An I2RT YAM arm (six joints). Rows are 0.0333 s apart.
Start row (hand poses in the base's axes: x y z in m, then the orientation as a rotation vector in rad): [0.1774, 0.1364, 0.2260, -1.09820, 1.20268, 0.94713]
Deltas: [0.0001, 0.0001, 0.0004, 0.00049, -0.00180, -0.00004]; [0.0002, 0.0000, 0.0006, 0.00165, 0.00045, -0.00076]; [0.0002, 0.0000, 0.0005, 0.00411, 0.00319, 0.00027]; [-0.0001, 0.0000, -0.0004, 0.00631, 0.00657, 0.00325]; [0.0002, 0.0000, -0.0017, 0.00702, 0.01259, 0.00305]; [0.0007, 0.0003, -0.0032, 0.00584, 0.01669, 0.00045]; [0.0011, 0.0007, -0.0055, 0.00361, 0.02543, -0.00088]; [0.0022, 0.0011, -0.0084, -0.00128, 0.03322, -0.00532]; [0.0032, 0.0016, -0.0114, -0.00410, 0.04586, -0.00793]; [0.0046, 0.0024, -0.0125, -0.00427, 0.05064, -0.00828]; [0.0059, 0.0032, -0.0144, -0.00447, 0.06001, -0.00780]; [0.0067, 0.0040, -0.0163, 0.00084, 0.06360, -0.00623]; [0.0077, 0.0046, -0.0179, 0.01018, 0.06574, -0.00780]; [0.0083, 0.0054, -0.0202, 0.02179, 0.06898, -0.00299]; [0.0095, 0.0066, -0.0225, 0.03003, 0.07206, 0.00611]
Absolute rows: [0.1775, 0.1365, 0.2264, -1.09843, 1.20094, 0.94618]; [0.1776, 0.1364, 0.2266, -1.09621, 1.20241, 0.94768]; [0.1776, 0.1364, 0.2265, -1.09399, 1.20272, 0.95150]; [0.1773, 0.1364, 0.2256, -1.09310, 1.20283, 0.95709]; [0.1776, 0.1364, 0.2243, -1.09024, 1.20739, 0.96121]; [0.1781, 0.1367, 0.2228, -1.08789, 1.21258, 0.96129]; [0.1785, 0.1371, 0.2205, -1.08557, 1.22160, 0.96481]; [0.1796, 0.1375, 0.2176, -1.08352, 1.23281, 0.96396]; [0.1806, 0.1380, 0.2146, -1.07929, 1.24591, 0.96870]; [0.1820, 0.1388, 0.2135, -1.07742, 1.25005, 0.97144]; [0.1833, 0.1396, 0.2116, -1.07442, 1.25756, 0.97777]; [0.1841, 0.1404, 0.2097, -1.06996, 1.25658, 0.98401]; [0.1851, 0.1410, 0.2081, -1.06064, 1.25340, 0.98892]; [0.1857, 0.1418, 0.2058, -1.05352, 1.24688, 1.00058]; [0.1869, 0.1430, 0.2035, -1.05210, 1.24032, 1.01374]
